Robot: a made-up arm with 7 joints. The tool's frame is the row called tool. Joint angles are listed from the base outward. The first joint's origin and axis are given. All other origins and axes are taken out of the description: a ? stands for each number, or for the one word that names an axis. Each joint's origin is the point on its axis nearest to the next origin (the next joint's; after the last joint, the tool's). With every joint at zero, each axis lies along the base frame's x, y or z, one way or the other. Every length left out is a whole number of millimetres.
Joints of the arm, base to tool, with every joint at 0 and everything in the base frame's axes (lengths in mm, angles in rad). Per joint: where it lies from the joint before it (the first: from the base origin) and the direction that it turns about. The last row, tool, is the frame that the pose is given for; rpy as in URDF.
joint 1: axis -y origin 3 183 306
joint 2: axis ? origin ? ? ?
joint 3: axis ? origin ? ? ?
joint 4: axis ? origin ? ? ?
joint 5: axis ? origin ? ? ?
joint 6: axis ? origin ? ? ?
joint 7: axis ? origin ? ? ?
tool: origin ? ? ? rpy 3.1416 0 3.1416
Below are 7 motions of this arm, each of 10 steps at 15 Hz.
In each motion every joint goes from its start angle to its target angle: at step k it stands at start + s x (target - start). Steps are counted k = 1, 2, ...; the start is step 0. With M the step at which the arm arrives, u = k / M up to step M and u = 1 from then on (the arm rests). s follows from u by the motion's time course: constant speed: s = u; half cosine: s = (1 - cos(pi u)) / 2; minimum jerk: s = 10 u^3 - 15 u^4 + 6 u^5.
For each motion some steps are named. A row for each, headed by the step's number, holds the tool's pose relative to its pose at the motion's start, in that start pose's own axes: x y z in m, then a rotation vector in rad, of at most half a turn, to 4 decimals.
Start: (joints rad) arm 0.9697 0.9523 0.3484 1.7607 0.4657 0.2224 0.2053
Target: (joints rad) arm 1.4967 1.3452 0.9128 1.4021 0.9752 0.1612 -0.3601
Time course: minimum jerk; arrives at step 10
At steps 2, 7, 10:
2: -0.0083 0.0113 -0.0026 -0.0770 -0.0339 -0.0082
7: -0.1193 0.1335 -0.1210 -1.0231 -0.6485 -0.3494
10: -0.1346 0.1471 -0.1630 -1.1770 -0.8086 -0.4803

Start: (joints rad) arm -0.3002 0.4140 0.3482 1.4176 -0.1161 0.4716 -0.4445
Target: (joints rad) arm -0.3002 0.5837 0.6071 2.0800 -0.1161 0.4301 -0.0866
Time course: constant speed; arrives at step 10
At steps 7, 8, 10:
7: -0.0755 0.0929 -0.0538 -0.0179 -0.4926 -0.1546
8: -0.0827 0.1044 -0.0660 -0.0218 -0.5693 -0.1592
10: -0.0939 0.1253 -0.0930 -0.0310 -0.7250 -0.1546

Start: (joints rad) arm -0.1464 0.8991 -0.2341 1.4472 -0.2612 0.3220 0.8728
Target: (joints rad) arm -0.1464 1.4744 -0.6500 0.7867 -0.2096 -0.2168 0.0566
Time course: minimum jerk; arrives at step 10
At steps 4, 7, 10:
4: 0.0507 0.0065 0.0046 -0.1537 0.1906 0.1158
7: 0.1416 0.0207 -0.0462 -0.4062 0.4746 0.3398
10: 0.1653 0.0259 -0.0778 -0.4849 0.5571 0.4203

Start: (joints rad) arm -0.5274 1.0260 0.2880 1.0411 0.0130 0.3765 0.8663
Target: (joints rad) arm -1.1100 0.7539 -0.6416 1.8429 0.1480 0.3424 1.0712
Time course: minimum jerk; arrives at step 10
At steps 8, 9, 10:
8: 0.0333 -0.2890 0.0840 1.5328 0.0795 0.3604
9: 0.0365 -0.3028 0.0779 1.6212 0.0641 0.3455
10: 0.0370 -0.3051 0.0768 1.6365 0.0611 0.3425

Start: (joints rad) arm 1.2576 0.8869 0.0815 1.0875 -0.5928 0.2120 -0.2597
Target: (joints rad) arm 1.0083 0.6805 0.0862 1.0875 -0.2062 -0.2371 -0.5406
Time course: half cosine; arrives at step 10
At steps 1, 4, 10:
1: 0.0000 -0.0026 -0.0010 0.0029 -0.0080 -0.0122
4: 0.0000 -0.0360 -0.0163 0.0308 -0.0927 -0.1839
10: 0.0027 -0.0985 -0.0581 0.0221 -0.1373 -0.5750

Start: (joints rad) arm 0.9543 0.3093 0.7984 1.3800 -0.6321 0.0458 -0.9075
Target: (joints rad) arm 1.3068 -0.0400 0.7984 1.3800 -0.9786 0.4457 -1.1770
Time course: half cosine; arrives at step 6
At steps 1, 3, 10:
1: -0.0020 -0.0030 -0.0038 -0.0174 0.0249 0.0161
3: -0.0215 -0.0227 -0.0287 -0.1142 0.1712 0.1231
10: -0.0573 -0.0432 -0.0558 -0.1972 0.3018 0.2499

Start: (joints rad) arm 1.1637 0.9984 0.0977 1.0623 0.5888 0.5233 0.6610
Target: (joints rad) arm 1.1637 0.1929 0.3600 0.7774 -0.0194 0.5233 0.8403
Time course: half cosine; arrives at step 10
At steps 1, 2, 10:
1: 0.0043 0.0002 0.0031 0.0057 0.0043 -0.0102
2: 0.0170 0.0002 0.0123 0.0231 0.0178 -0.0402
10: 0.1813 -0.0941 0.1309 0.3904 0.3037 -0.4108

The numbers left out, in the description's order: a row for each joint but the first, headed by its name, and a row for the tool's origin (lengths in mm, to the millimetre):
joint 2: axis +x, xyz 27 0 28
joint 3: axis +z, xyz 0 1 -192
joint 4: axis -y, xyz -2 55 0
joint 5: axis +z, xyz 12 0 -231
joint 6: axis +y, xyz -15 7 0
joint 7: axis -x, xyz 13 0 13
tool: xyz 0 -20 12

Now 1 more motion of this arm.
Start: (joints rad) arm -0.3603 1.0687 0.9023 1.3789 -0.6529 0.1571 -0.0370
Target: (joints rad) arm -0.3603 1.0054 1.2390 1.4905 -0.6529 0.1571 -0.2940
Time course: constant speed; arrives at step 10
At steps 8, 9, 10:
8: 0.0300 0.0388 -0.0158 -0.4280 0.1374 -0.0834
9: 0.0340 0.0436 -0.0188 -0.4817 0.1565 -0.0894
10: 0.0380 0.0482 -0.0220 -0.5355 0.1759 -0.0945

